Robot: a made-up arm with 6 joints.
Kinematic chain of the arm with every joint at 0, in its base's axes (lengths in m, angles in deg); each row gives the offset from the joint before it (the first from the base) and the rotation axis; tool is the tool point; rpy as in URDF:
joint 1: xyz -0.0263 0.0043 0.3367 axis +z
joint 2: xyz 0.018 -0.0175 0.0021 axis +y
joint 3: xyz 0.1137 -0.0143 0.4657 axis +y
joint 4: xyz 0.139 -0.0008 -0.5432 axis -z
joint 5: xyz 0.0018 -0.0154 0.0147 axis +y
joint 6: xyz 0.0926 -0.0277 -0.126 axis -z
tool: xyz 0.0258 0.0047 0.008 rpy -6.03 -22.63 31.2
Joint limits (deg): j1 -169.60..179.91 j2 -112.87..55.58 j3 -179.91..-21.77 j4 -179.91..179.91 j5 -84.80..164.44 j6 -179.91..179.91
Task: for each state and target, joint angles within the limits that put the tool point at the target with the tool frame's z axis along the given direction. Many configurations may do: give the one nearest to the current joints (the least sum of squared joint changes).
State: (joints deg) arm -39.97 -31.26 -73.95 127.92 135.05 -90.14
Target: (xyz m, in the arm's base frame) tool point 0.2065 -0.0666 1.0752 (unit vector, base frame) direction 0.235 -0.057 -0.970
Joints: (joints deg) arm -23.25 -56.07 -47.29 159.03 92.69 -69.07
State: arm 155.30 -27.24 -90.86 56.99 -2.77 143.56
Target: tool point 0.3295 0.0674 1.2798 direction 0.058 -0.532 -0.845
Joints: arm 161.86 -58.82 -102.50 45.17 -39.86 146.73
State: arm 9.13 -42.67 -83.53 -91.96 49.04 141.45
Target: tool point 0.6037 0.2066 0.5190 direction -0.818 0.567 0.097
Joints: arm 23.72 -11.94 -35.76 -87.69 46.79 143.85
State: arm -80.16 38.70 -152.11 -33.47 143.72 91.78
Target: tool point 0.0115 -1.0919 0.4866 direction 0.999 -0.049 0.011
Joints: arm -79.11 55.58 -129.99 -64.00 93.54 131.02
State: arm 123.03 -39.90 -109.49 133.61 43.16 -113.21
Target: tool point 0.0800 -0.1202 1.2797 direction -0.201 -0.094 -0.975
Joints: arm 113.33 -62.66 -95.43 155.24 2.95 -101.90
